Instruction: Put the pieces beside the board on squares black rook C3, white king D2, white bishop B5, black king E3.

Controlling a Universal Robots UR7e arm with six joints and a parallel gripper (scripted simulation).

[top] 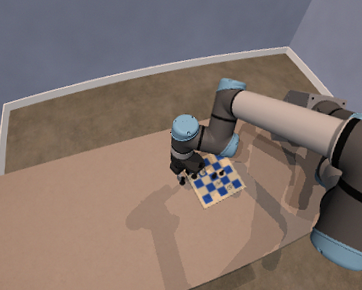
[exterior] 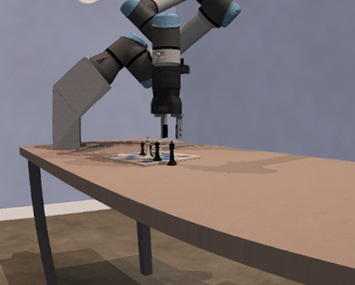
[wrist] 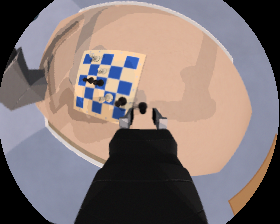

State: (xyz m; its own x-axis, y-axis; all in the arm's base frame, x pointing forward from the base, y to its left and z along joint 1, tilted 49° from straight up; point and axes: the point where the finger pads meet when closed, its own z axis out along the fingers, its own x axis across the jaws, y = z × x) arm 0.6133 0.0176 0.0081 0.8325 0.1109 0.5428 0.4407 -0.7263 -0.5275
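My hand is 6 cm above the black king. Round my hand: white king: 10 cm behind, 5 cm below, 2 cm to the right; then chessboard: 14 cm behind, 9 cm below, 1 cm to the left; then white bishop: 20 cm behind, 7 cm to the left, 6 cm below.
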